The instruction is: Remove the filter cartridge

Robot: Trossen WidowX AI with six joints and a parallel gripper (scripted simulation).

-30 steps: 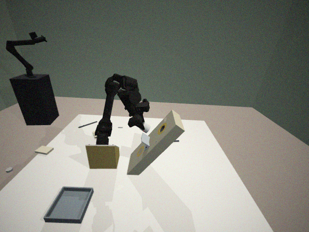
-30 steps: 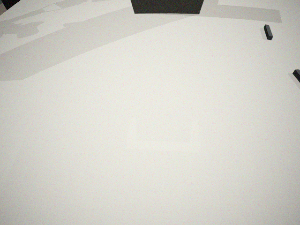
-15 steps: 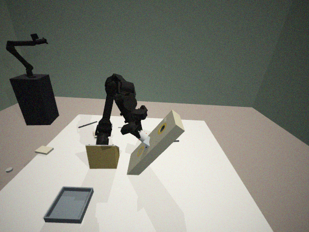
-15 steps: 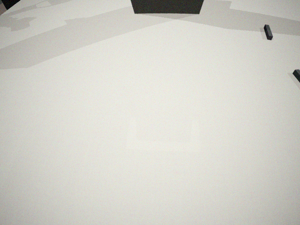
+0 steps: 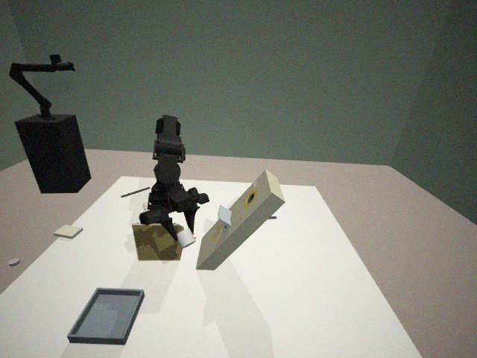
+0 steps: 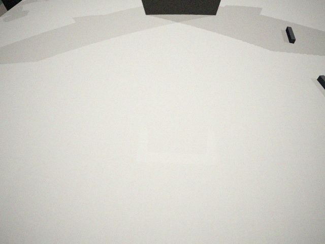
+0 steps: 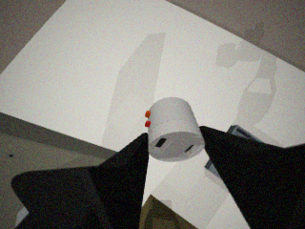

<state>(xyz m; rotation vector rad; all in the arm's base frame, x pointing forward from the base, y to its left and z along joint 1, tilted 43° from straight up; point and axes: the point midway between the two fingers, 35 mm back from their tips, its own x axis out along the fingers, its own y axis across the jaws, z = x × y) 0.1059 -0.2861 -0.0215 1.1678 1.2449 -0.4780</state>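
Now: gripper tip 260 mm above the tray, 230 mm past it and 30 mm to the left of it. Also, from my gripper tip: small grey flap 200 mm to the left, 140 mm ahead, 100 mm below; then white round filter cartridge right at my gripper tip.
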